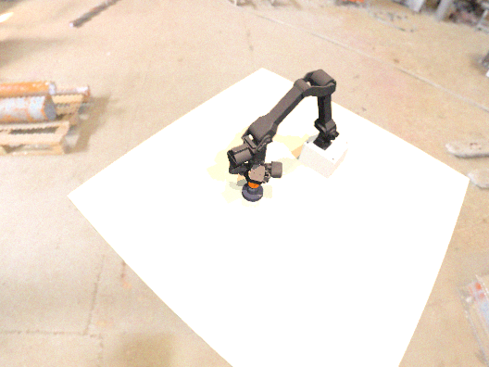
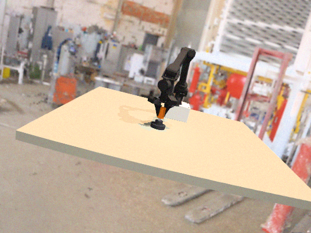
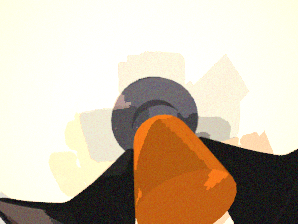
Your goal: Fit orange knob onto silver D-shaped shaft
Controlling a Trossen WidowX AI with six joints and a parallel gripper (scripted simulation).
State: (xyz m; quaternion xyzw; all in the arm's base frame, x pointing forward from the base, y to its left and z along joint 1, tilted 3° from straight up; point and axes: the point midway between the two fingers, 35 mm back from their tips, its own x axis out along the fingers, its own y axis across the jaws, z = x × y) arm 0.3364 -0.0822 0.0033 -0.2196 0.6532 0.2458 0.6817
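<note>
The dark round pedestal is 40 mm below my gripper tip. Round my gripper tip: orange knob (30 mm above).
</note>
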